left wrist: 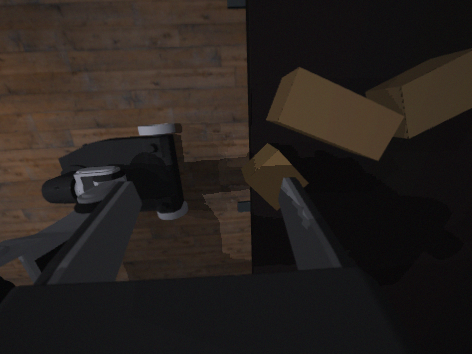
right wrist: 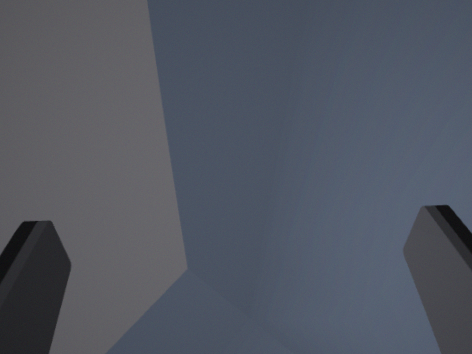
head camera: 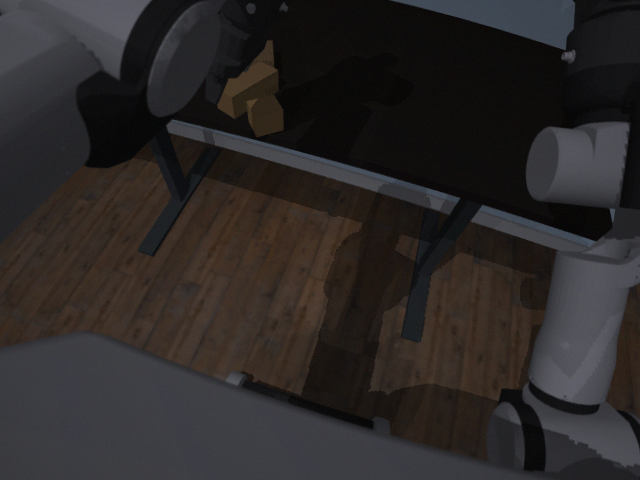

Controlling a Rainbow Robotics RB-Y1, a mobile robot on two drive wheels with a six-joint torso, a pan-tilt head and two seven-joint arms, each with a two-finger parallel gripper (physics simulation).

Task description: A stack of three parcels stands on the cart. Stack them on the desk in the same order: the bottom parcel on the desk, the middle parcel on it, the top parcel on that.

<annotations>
brown parcel: left wrist; head camera; not seen in the right wrist view (out of frame)
same spot on brown parcel: (head camera: 265, 115) = (left wrist: 257, 192)
same spot on dark desk: (left wrist: 396, 218) = (head camera: 344, 77)
</annotations>
